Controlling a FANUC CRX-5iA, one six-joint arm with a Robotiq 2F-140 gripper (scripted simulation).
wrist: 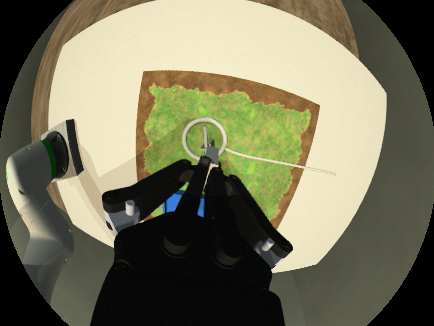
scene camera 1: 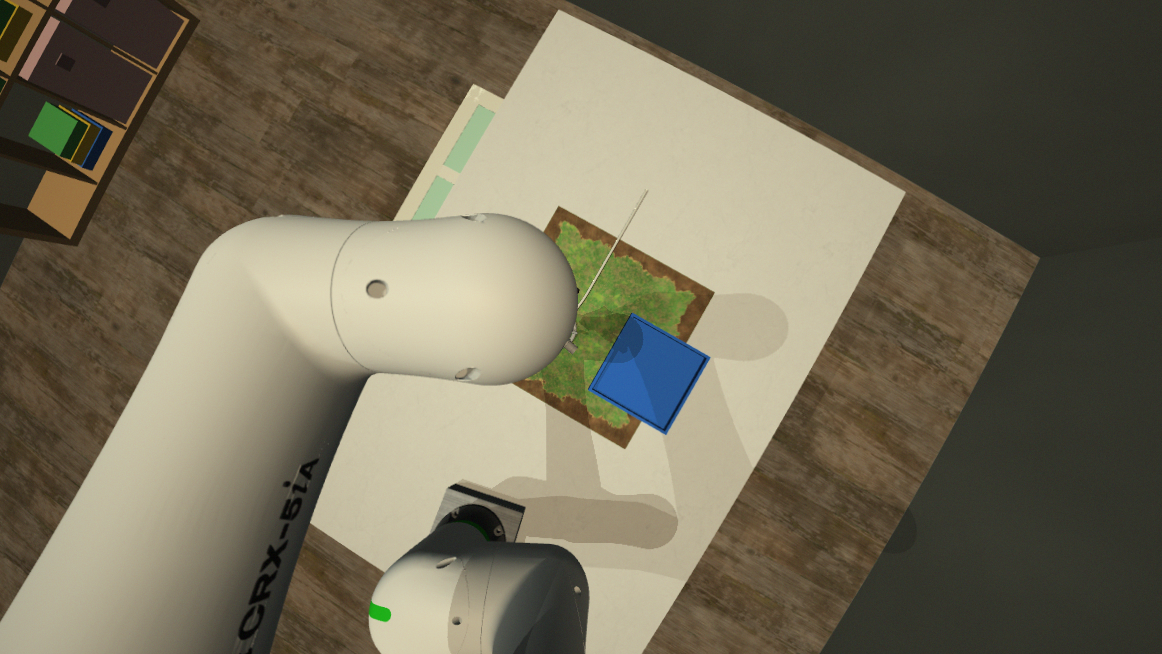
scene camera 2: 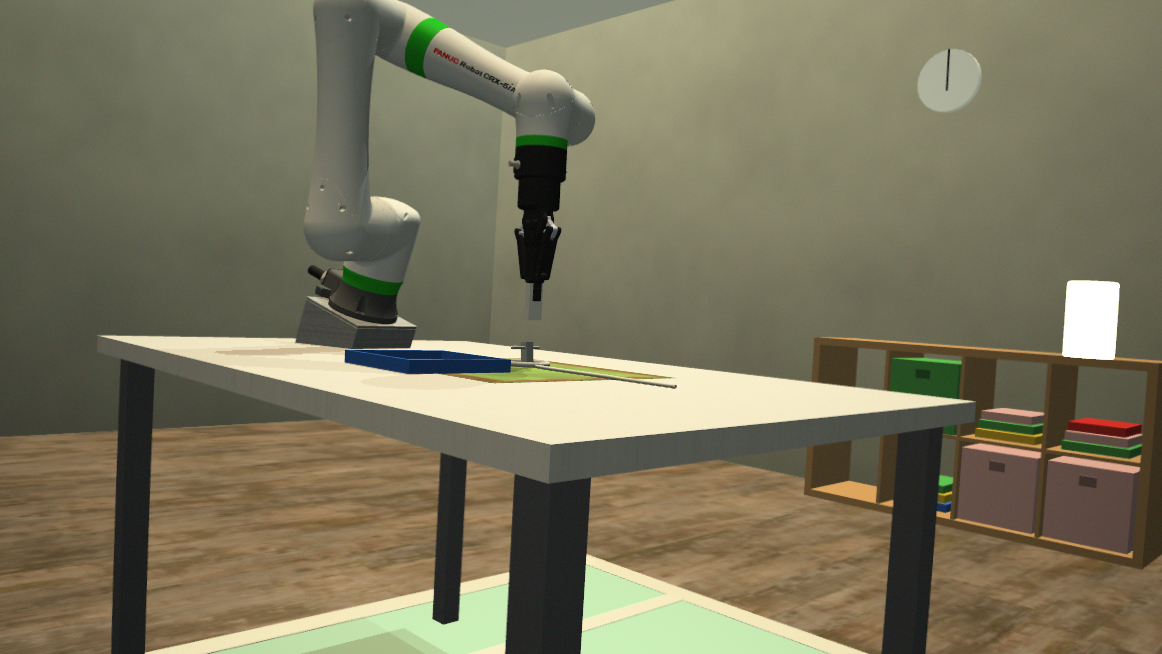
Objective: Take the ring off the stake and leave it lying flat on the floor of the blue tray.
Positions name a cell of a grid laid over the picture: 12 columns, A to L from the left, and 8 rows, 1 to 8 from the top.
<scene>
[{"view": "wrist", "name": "my gripper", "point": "F4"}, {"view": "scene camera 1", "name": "blue tray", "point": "G5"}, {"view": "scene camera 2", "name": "my gripper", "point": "F4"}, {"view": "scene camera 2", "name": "blue tray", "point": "E5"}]
</scene>
